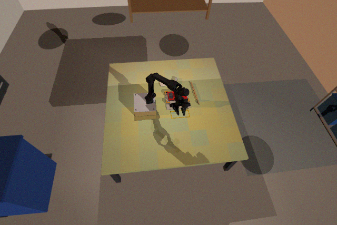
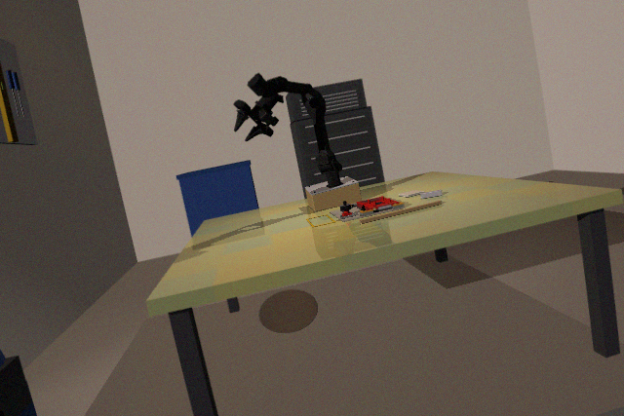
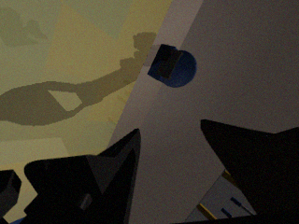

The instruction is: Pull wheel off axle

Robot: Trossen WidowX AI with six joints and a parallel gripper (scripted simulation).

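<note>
Right now my gripper tip is 330 mm above the dark wheel, 310 mm to the right of it and 130 mm short of it. The rest, counted from my gripper tip: grey base plate: 410 mm to the left, 360 mm below, 80 mm ahead.
</note>
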